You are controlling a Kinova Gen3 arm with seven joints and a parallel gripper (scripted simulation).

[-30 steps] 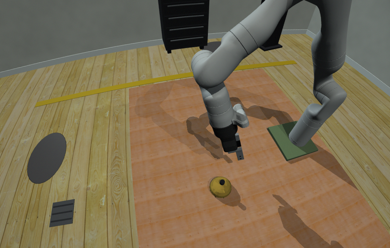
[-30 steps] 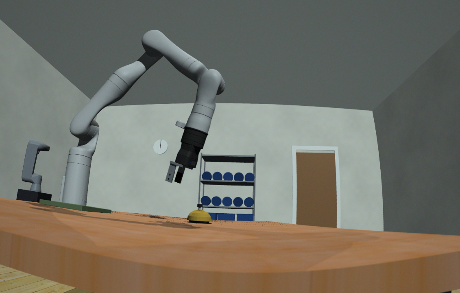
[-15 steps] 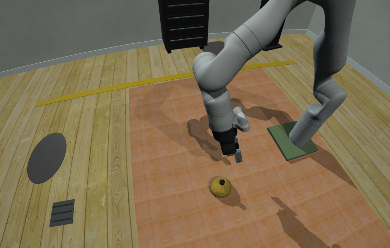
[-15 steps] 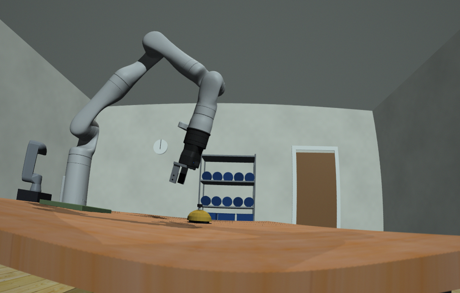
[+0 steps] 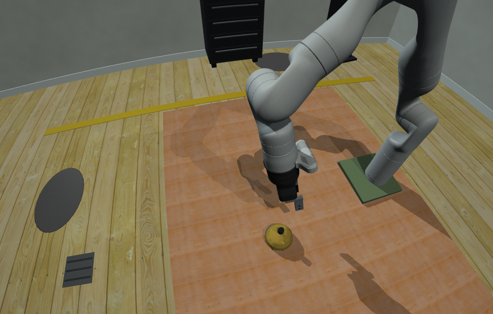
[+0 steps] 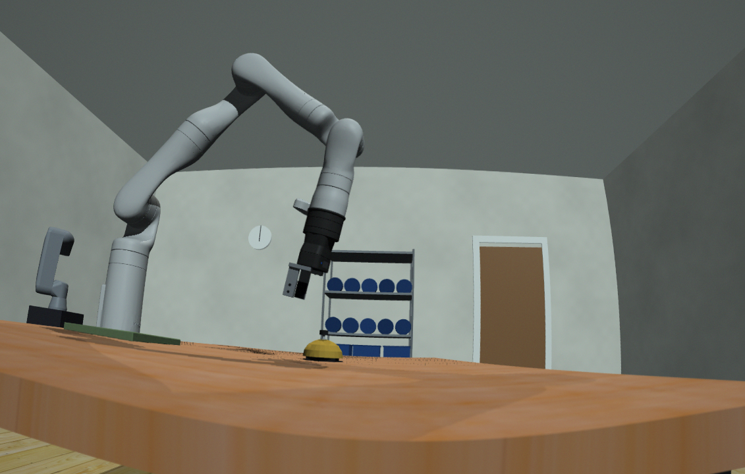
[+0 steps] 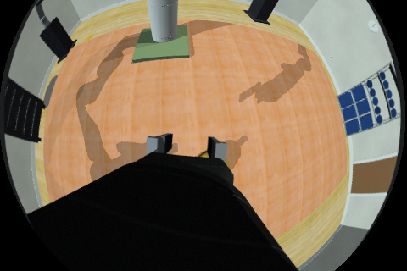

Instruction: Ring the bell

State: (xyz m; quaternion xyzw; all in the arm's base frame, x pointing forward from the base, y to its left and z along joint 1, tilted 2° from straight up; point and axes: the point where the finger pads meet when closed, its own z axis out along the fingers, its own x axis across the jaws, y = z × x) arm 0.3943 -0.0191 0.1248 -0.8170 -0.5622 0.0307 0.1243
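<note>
The black button lies 60 mm ahead of my hand, 40 mm to the left of it and 90 mm below it. From my hand the other things lie so: bell 60 mm ahead, 40 mm to the left, 100 mm below.
</note>
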